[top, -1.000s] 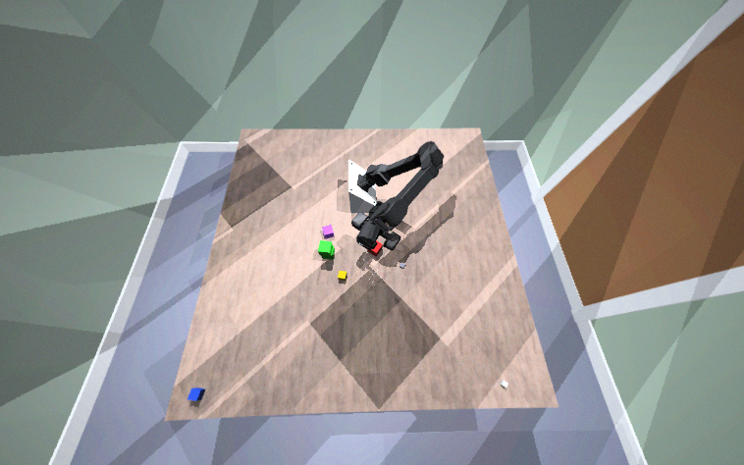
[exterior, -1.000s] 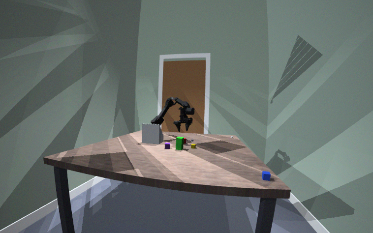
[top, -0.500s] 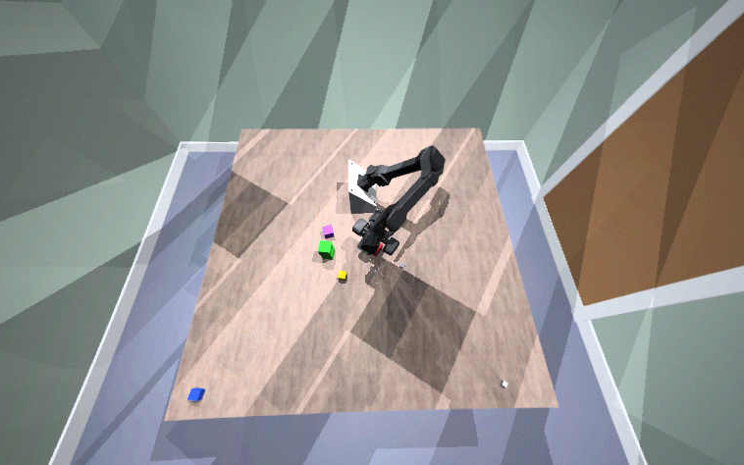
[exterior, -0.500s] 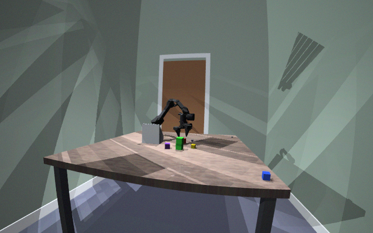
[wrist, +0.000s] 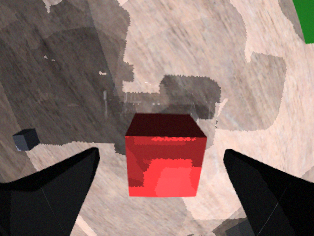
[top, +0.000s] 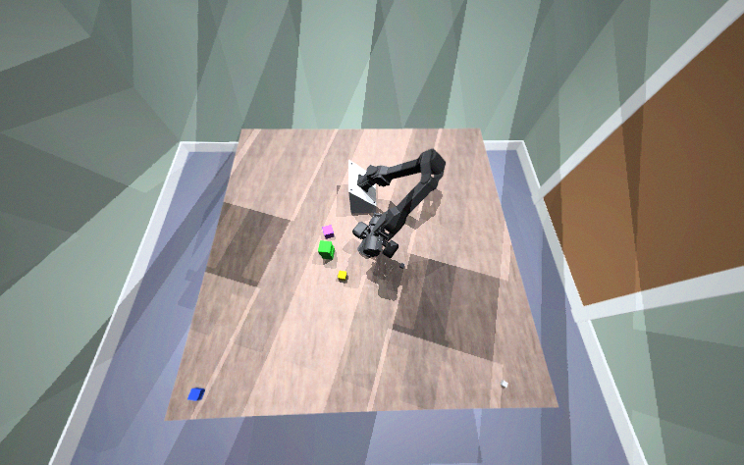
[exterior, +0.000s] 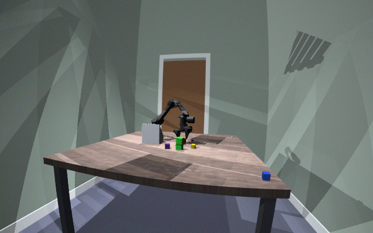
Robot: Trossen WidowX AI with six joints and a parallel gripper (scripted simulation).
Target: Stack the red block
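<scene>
The red block lies 1 cm below my gripper tip. The rest, counted from my gripper tip: purple block (21 cm to the right, 6 cm behind, 1 cm below); small white piece (50 cm to the left, 45 cm ahead, 3 cm below); yellow block (13 cm ahead, 12 cm to the right, 2 cm below).
</scene>
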